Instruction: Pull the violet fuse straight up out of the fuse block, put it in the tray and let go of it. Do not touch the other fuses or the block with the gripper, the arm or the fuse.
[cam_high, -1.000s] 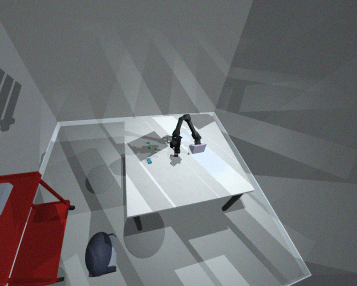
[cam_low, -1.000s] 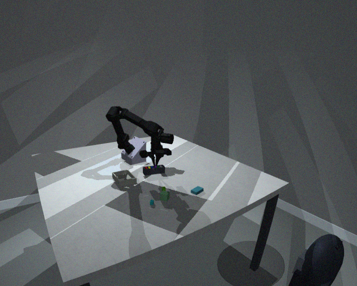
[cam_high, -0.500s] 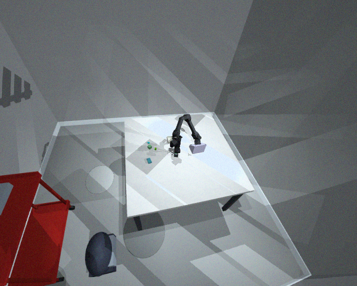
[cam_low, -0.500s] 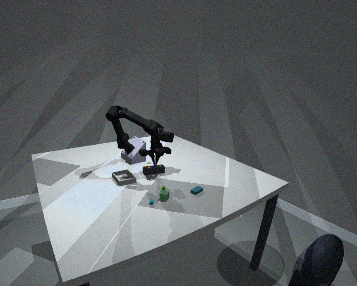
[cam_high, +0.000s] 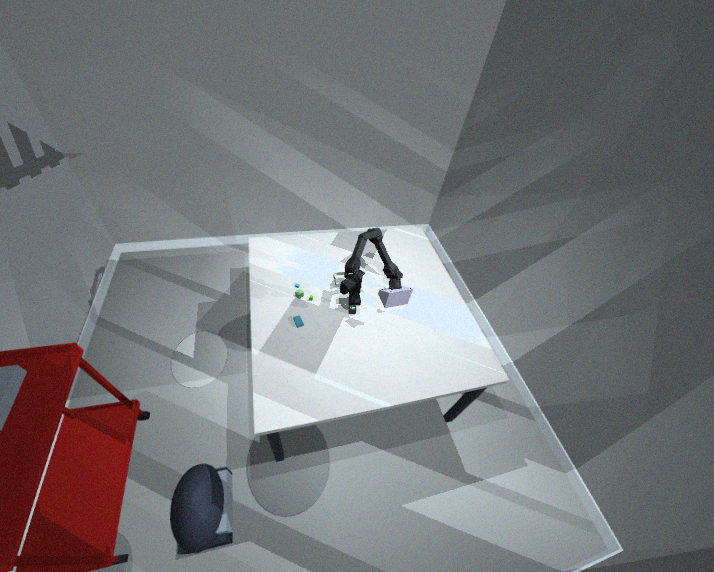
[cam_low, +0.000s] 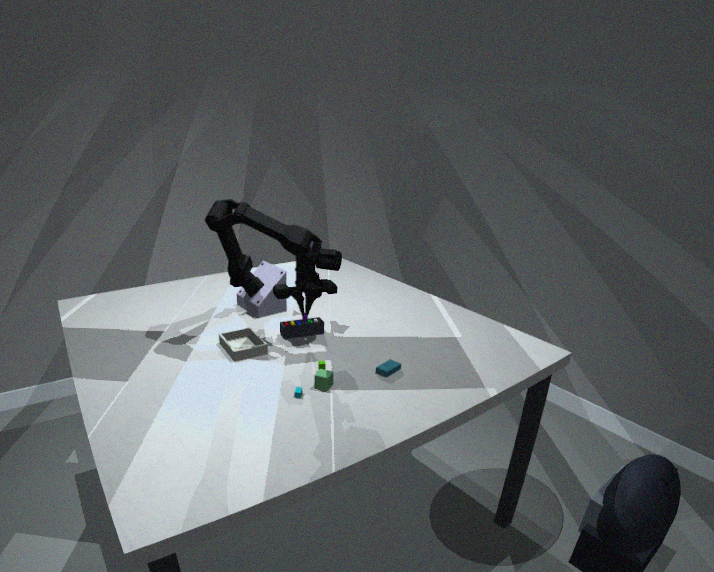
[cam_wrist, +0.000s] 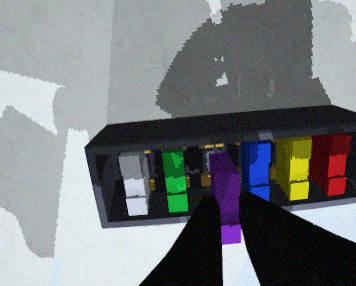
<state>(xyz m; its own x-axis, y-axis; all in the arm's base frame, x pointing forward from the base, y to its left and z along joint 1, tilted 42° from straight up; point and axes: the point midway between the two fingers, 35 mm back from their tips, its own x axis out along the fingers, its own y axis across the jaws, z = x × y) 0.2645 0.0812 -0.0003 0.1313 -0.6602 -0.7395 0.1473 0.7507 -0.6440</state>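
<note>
The shallow grey tray lies 2 cm ahead of my gripper tip, 21 cm to the right of it and 6 cm below it.
</note>
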